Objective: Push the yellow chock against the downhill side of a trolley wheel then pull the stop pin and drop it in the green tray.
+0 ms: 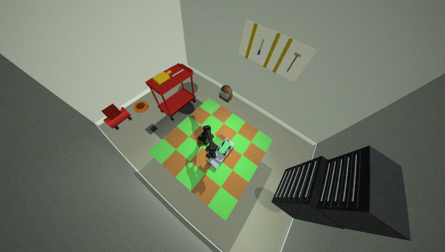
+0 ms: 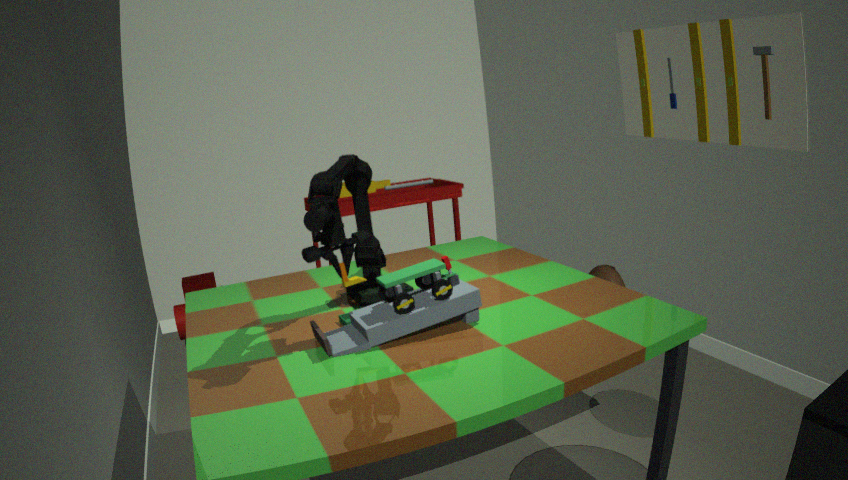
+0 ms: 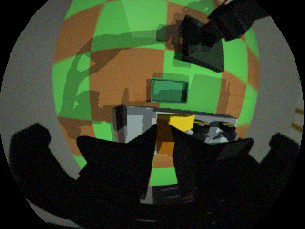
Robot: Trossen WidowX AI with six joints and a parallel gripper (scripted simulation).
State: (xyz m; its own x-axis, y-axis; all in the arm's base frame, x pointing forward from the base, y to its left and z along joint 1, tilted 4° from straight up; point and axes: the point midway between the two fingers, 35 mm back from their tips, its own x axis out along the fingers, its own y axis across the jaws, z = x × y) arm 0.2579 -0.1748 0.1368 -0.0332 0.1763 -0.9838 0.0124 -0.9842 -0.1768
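My gripper tip is now 70 mm short of the red-headed stop pin, 280 mm to the right of it and 20 mm above it. Also, from my gripper tip: green tray (50 mm behind, 50 mm to the left, 160 mm below); yellow chock (20 mm to the left, 10 mm below); trolley (90 mm ahead, 160 mm to the left, 40 mm below).
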